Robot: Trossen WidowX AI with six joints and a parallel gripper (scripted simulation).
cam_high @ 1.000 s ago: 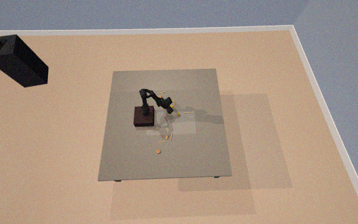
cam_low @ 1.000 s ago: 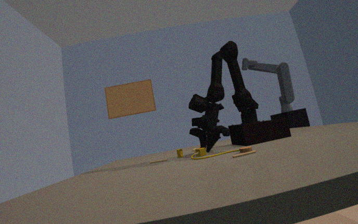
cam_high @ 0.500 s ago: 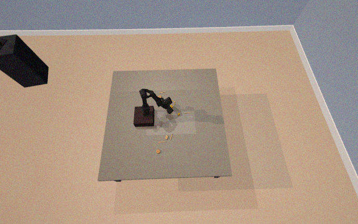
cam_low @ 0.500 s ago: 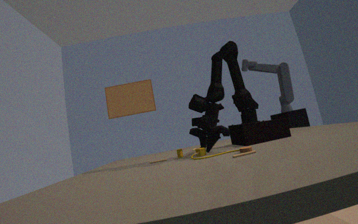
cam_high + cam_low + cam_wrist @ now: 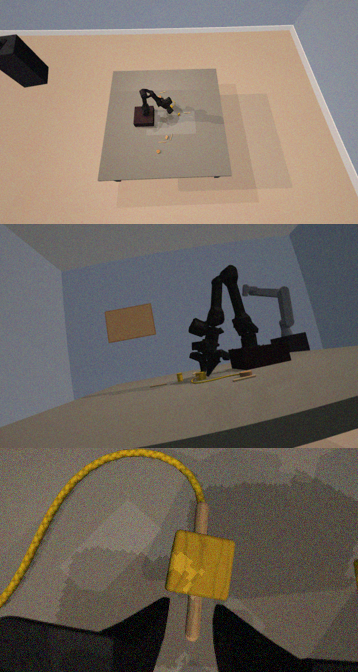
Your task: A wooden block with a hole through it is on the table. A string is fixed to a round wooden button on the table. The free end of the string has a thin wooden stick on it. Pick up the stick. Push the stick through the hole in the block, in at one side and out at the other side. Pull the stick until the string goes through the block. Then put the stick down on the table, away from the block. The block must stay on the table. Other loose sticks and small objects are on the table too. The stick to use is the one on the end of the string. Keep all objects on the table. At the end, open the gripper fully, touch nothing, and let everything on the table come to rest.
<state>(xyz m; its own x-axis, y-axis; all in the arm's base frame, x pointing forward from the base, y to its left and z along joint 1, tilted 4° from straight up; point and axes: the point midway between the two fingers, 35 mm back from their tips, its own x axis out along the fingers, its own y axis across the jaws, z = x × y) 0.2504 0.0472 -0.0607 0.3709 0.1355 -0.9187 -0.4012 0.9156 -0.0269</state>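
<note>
My gripper tip is 30 mm short of the thin wooden stick and 20 mm to the right of it. Also, from my gripper tip: round wooden button: 170 mm to the left, 80 mm behind.
</note>
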